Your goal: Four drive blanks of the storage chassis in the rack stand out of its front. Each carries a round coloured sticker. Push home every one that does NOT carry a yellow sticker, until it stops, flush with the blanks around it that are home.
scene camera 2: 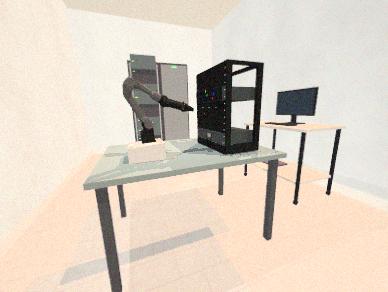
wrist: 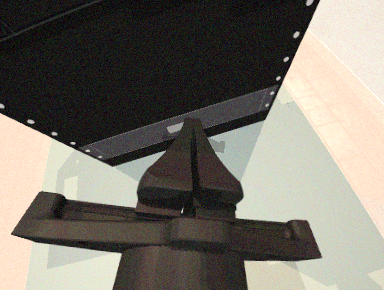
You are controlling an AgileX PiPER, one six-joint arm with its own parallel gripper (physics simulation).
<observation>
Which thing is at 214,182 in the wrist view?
My gripper.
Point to a black rack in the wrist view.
At 117,88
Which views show the black rack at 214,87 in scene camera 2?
Scene camera 2 and the wrist view: all of them.
</observation>
